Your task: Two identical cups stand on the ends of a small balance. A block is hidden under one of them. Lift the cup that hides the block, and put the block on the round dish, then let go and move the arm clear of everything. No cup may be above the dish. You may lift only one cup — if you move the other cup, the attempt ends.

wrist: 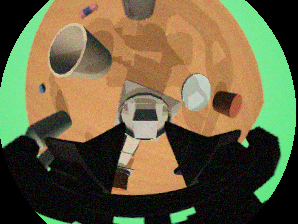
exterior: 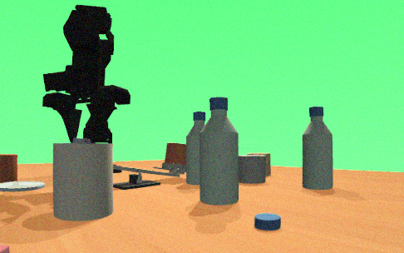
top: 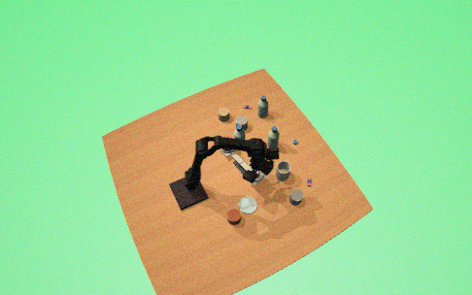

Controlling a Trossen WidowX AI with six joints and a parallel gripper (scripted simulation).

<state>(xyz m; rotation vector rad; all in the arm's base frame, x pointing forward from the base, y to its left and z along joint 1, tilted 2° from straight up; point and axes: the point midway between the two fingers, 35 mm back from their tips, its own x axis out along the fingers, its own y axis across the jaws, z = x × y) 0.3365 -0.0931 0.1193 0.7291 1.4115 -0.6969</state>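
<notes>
My gripper tip is 10 mm above the small grey block. Round my gripper tip: blue cap: 320 mm ahead, 150 mm to the left, 90 mm below; then grey balance: 30 mm behind, 120 mm to the left, 60 mm below; then round white dish: 90 mm behind, 120 mm to the right, 90 mm below.
</notes>
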